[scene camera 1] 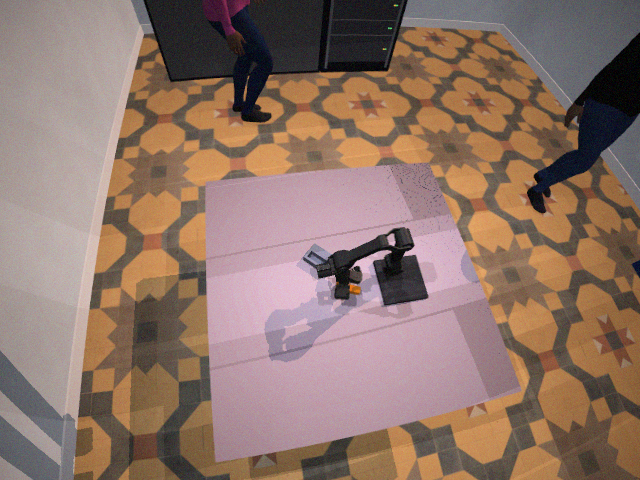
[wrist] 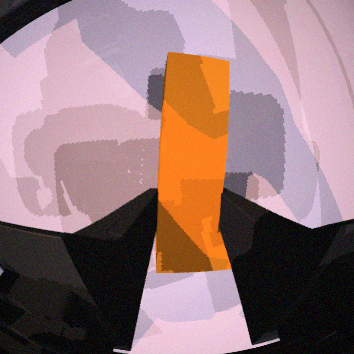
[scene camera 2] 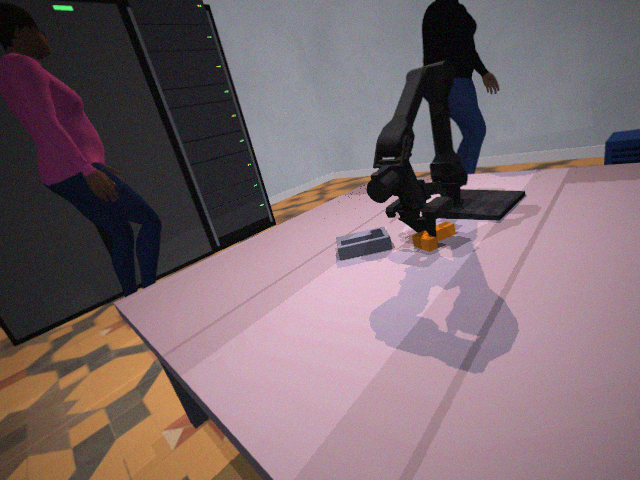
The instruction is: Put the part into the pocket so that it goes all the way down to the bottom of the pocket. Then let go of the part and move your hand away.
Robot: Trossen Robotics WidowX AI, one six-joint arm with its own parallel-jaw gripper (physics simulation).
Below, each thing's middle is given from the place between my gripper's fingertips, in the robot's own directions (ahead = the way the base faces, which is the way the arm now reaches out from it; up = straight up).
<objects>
Right now my hand is 50 mm short of the grey pocket block (scene camera 2: 375, 240) and 170 mm to the left of it. Round my hand: orange part (wrist: 194, 114): 10 mm behind, 10 mm to the left.
</objects>
